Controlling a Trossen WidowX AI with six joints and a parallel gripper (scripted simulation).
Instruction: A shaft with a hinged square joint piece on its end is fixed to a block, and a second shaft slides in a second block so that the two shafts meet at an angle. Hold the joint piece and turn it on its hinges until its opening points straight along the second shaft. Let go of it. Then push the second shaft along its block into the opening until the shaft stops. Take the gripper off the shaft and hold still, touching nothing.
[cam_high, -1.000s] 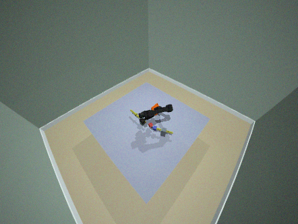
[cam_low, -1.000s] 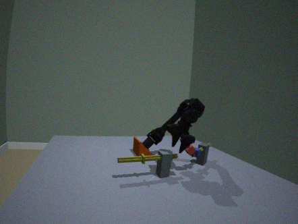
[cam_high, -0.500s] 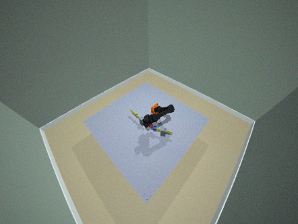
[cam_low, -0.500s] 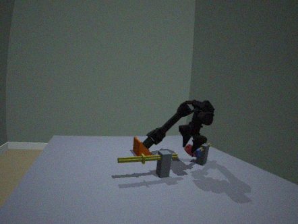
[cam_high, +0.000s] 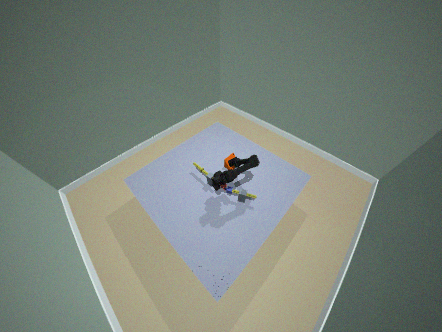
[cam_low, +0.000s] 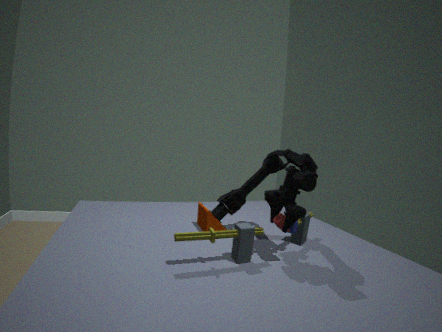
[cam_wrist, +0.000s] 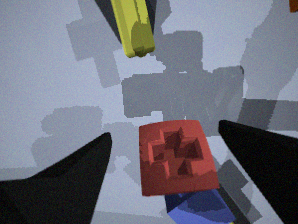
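Right now my gripper tip is 2 cm to the right of the red square joint piece and 2 cm below it.
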